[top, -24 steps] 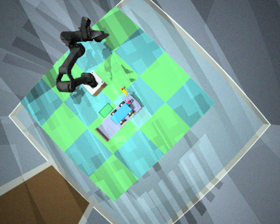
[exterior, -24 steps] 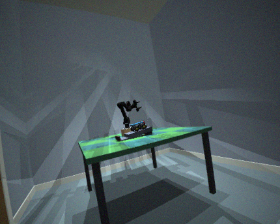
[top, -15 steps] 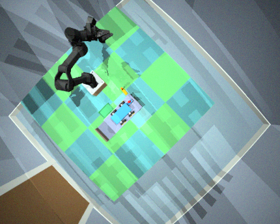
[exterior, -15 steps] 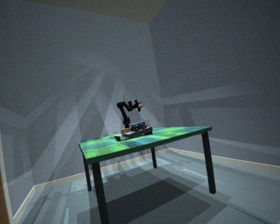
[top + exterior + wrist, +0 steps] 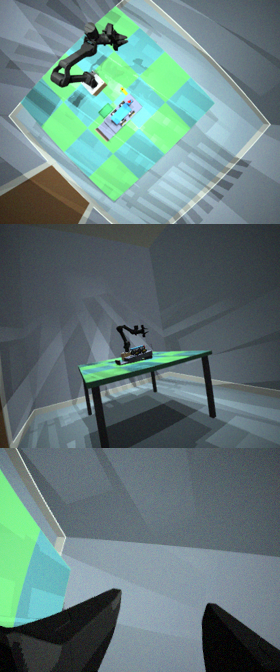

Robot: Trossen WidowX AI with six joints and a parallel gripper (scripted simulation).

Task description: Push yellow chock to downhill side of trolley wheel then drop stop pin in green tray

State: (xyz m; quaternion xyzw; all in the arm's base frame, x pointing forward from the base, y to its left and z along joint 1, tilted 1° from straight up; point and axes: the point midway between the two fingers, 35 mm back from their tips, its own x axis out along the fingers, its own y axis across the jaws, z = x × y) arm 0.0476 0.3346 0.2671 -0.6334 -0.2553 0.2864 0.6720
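My gripper tip is now 35 cm above the yellow chock, 22 cm to the left of it and 13 cm short of it. From my gripper tip the other things lie so: blue trolley (34 cm to the right, 27 cm ahead, 26 cm below); stop pin (25 cm ahead, 24 cm to the right, 24 cm below); ramp (35 cm to the right, 32 cm below, 27 cm ahead).
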